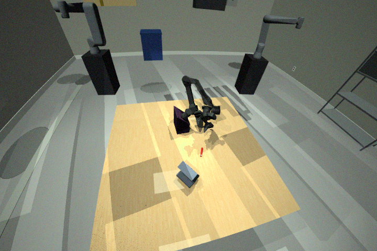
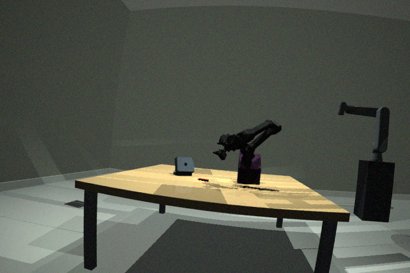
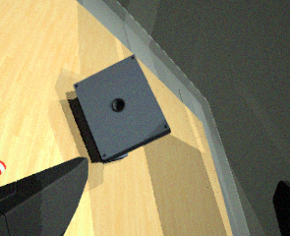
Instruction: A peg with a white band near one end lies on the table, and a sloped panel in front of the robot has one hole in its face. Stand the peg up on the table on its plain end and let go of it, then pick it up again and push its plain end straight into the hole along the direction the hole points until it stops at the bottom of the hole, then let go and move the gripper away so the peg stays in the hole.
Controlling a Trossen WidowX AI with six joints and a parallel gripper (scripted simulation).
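The red peg is 70 mm ahead of my gripper tip, 20 mm to the left of it and 220 mm below it. Also, from my gripper tip: grey sloped panel 250 mm ahead, 100 mm to the right, 150 mm below.
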